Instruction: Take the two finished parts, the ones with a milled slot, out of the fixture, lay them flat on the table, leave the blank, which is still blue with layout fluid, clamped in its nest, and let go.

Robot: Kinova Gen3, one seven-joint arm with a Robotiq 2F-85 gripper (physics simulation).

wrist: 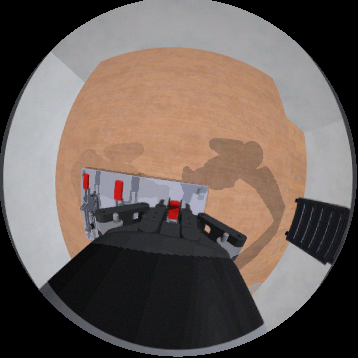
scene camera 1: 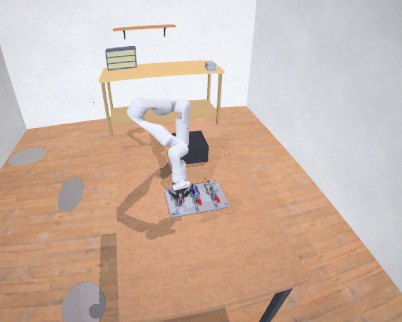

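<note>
The fixture is a grey plate with three toggle clamps in a row. My gripper is over its left end in the scene view, low at the clamp there, and shut on that clamp's red handle. The middle clamp's red handle and the far clamp's red handle stand apart from the gripper. The blue blank shows small at the middle nest in the scene view. The two slotted parts cannot be made out; the gripper hides the left nest.
The fixture lies on the wooden table. A black box stands behind the fixture by the arm's base. A workbench with a drawer unit stands at the back wall.
</note>
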